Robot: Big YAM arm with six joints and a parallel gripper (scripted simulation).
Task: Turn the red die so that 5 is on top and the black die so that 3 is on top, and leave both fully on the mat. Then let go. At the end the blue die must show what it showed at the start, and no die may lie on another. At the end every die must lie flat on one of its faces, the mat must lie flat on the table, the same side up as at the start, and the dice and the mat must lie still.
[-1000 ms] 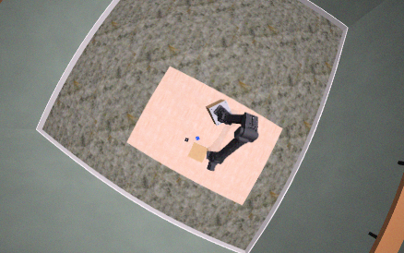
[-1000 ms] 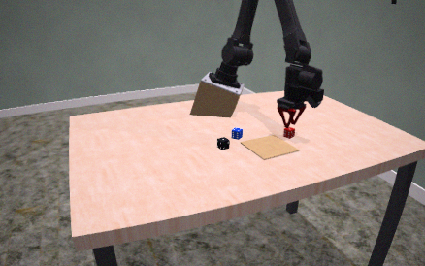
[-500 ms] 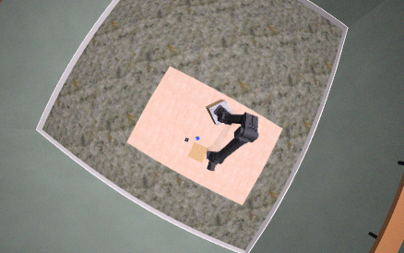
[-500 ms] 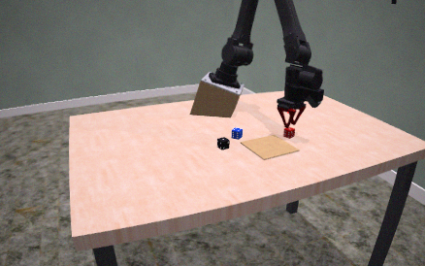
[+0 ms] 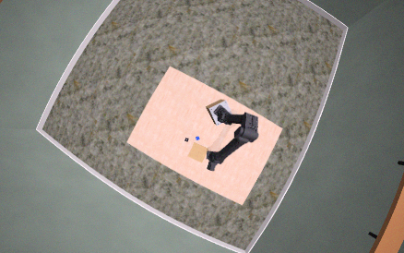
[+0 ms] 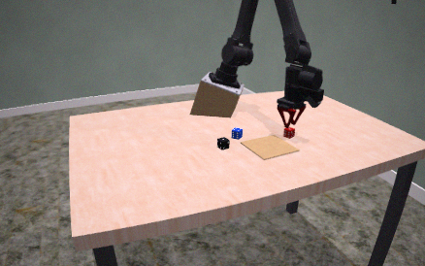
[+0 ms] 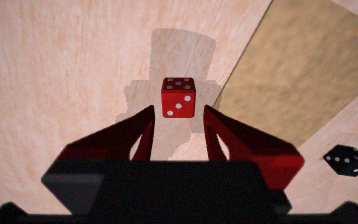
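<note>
Now: hand 30 mm above the red die. Round my hand: black die (250 mm to the right, 50 mm ahead, 30 mm below); then blue die (180 mm to the right, 30 mm below, 30 mm behind); then tan mat (100 mm to the right, 70 mm ahead, 50 mm below).
</note>
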